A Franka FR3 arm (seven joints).
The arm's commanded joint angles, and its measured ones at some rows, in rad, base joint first. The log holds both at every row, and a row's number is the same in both.
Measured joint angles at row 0: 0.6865 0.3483 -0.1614 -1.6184 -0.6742 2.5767 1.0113
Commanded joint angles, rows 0 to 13: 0.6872 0.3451 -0.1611 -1.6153 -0.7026 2.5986 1.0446; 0.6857 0.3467 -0.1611 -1.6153 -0.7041 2.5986 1.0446; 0.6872 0.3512 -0.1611 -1.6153 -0.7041 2.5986 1.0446; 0.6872 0.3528 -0.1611 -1.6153 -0.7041 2.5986 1.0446; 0.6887 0.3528 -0.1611 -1.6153 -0.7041 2.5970 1.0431; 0.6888 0.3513 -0.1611 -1.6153 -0.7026 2.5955 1.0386; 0.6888 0.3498 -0.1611 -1.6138 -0.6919 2.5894 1.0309; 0.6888 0.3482 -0.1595 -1.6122 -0.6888 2.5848 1.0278; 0.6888 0.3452 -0.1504 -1.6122 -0.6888 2.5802 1.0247; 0.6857 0.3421 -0.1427 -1.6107 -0.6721 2.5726 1.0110; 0.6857 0.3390 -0.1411 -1.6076 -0.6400 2.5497 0.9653; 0.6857 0.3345 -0.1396 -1.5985 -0.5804 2.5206 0.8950; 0.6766 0.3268 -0.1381 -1.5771 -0.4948 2.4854 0.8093; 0.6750 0.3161 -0.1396 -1.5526 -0.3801 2.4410 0.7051
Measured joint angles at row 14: 0.6874 0.3449 -0.1495 -1.6060 -0.5913 2.5468 0.9252
